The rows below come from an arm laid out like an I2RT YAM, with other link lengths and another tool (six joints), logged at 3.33 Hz.
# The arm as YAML. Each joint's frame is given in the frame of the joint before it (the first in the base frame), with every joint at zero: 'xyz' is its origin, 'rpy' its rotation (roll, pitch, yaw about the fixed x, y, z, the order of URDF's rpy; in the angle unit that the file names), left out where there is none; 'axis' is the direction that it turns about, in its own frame. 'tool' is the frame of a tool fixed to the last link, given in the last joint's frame.
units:
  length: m
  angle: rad
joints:
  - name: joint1
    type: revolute
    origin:
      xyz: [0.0, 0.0, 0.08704]
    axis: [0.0, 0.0, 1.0]
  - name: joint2
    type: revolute
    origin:
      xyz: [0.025, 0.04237, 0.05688]
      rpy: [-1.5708, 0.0, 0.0]
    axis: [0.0, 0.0, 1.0]
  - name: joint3
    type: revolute
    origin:
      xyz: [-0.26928, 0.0, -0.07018]
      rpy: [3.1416, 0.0, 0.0]
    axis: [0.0, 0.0, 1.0]
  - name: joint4
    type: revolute
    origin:
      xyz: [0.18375, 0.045, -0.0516]
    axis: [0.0, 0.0, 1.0]
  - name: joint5
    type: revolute
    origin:
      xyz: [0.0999, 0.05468, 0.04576]
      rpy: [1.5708, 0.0, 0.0]
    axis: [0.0, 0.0, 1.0]
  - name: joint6
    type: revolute
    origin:
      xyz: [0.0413, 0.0, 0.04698]
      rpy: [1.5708, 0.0, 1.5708]
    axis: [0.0, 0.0, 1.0]
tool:
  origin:
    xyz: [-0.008, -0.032, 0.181]
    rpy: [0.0, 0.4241, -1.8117]
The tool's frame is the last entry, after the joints.
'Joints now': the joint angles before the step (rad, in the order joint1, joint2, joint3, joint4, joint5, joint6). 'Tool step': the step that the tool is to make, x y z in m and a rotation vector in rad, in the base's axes. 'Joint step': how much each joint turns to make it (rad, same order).
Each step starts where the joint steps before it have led.
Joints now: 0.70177, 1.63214, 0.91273, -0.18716, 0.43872, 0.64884
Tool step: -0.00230, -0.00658, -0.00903, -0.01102, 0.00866, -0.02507
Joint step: 0.00149, 0.01231, -0.02147, 0.01073, 0.01837, 0.02151
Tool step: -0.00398, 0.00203, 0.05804, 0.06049, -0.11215, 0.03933
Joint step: 0.00614, -0.16543, -0.01076, -0.00915, -0.00150, -0.04745
